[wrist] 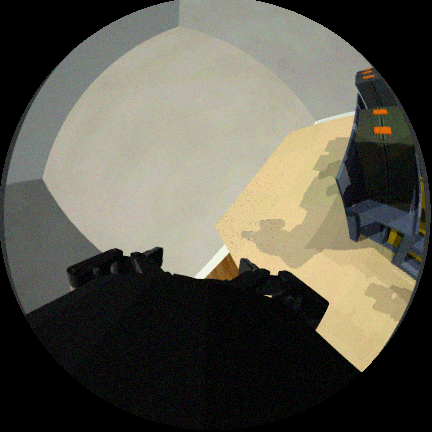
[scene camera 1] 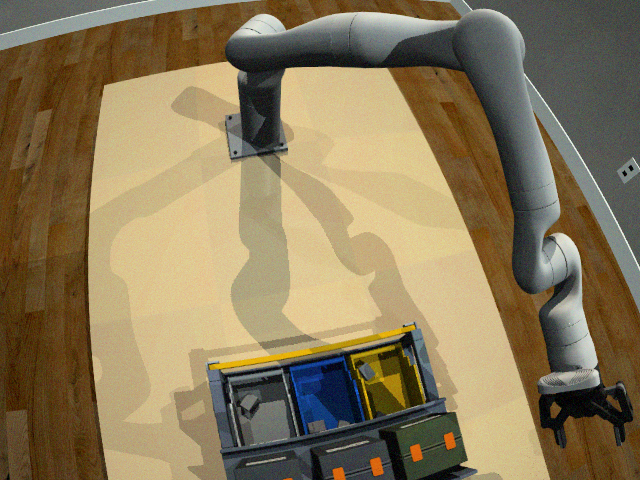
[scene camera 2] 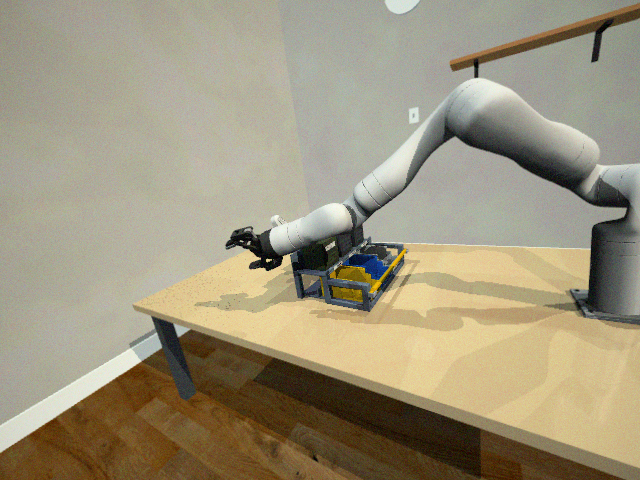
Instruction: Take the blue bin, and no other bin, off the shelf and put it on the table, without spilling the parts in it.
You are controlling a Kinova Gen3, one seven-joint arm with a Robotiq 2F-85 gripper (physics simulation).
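Pixels of known places: gripper, fingertip midpoint: (wrist: 200,262) (scene camera 1: 591,444) (scene camera 2: 238,256); arm's base, origin of the base link: (scene camera 1: 261,131) (scene camera 2: 615,305).
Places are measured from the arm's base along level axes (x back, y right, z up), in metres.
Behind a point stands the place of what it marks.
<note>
The blue bin (scene camera 1: 324,395) {z -0.005, x -0.608, y -0.120 m} (scene camera 2: 366,263) {z 0.035, x -0.645, y -0.075 m} sits in the lower tier of the shelf (scene camera 1: 214,408) {z 0.072, x -0.632, y 0.071 m} (scene camera 2: 350,283) {z 0.071, x -0.558, y -0.298 m}, between a grey bin (scene camera 1: 268,418) {z -0.004, x -0.649, y -0.015 m} and a yellow bin (scene camera 1: 388,384) {z -0.005, x -0.596, y -0.243 m} (scene camera 2: 347,289) {z 0.034, x -0.589, y -0.277 m}. Small grey parts lie in the blue bin at its end toward the cases. My gripper (scene camera 1: 590,440) {z 0.210, x -0.761, y -0.520 m} (scene camera 2: 238,255) {z 0.210, x -0.761, y -0.520 m} (wrist: 200,262) {z 0.210, x -0.761, y -0.520 m} is open and empty. It is out beside the shelf, past the yellow bin's side and beyond the table's long edge in the first scene view, well apart from the blue bin. The blue bin does not show in the wrist view.
Two dark cases (scene camera 1: 354,457) {z 0.218, x -0.703, y -0.126 m} (scene camera 1: 266,467) {z 0.209, x -0.712, y -0.014 m} and a green case (scene camera 1: 426,444) {z 0.184, x -0.703, y -0.238 m} (scene camera 2: 319,253) {z 0.149, x -0.674, y -0.292 m} (wrist: 382,165) {z 0.153, x -0.707, y -0.297 m} with orange latches stand on the shelf's upper tier. The shelf stands on the wooden table (scene camera 1: 170,258) {z -0.014, x -0.329, y 0.185 m} (scene camera 2: 491,361) {z -0.014, x -0.193, y -0.327 m} (wrist: 345,310) {z -0.014, x -0.665, y -0.432 m}. A yellow bar (scene camera 1: 315,346) {z 0.051, x -0.524, y -0.102 m} (scene camera 2: 388,272) {z 0.049, x -0.517, y -0.141 m} runs along the shelf's arm-base side. Walls stand beyond the table.
</note>
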